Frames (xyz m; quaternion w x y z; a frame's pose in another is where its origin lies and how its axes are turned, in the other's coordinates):
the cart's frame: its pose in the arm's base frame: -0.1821 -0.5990 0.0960 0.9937 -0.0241 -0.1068 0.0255
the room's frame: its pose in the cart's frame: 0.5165 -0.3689 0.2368 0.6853 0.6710 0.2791 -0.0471
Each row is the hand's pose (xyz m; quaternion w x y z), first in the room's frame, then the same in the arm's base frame.
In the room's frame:
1: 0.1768 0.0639 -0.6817 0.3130 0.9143 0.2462 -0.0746
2: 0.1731 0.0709 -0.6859 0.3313 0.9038 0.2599 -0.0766
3: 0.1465 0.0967 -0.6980 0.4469 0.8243 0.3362 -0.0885
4: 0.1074 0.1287 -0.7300 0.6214 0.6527 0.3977 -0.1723
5: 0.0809 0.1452 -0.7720 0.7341 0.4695 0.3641 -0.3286
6: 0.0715 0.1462 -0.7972 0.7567 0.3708 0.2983 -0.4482
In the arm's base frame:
1: 0.2123 -0.2257 0.4257 0.4162 -0.8434 -0.3291 0.0849
2: 0.2091 -0.2219 0.4332 0.3990 -0.8467 -0.3440 0.0745
3: 0.1867 -0.2156 0.4645 0.2797 -0.8584 -0.4299 0.0121
4: 0.1473 -0.1941 0.5039 0.0520 -0.8259 -0.5613 -0.0108
5: 0.1118 -0.1614 0.5244 0.1618 0.7324 0.6564 -0.0805
6: 0.0944 -0.1410 0.5263 0.2610 0.6512 0.6875 -0.1877

